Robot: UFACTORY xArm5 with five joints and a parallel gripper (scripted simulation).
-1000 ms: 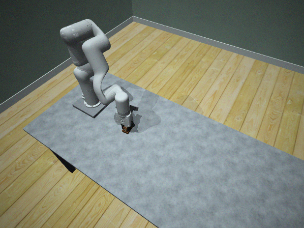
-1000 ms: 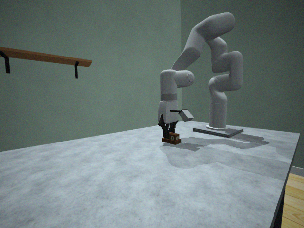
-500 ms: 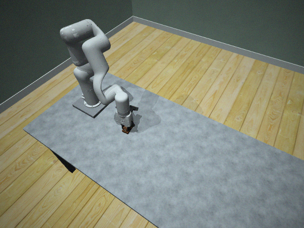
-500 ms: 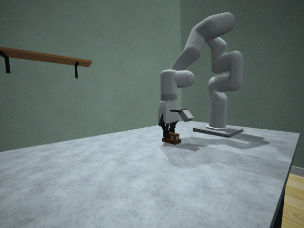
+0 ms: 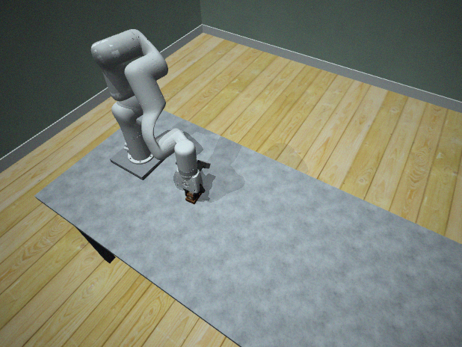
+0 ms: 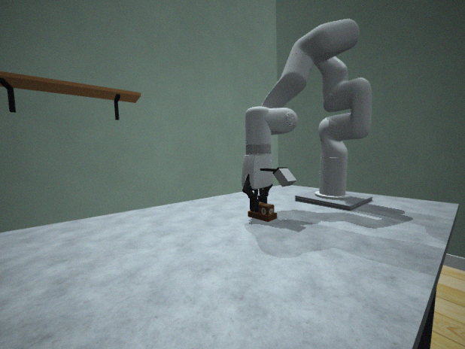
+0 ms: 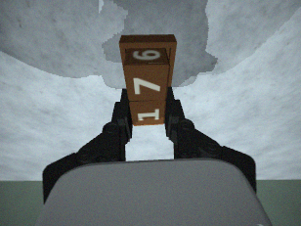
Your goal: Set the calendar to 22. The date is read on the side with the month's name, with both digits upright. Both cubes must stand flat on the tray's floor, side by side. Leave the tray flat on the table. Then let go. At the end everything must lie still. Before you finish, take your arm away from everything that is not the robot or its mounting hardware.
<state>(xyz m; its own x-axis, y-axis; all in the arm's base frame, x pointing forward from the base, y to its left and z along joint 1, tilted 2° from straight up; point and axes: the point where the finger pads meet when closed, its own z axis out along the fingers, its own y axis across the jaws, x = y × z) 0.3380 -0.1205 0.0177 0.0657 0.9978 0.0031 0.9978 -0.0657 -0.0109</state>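
The date cube lies 1 cm below my hand. Also, from my hand: brown calendar tray 1 cm to the left, 3 cm below.
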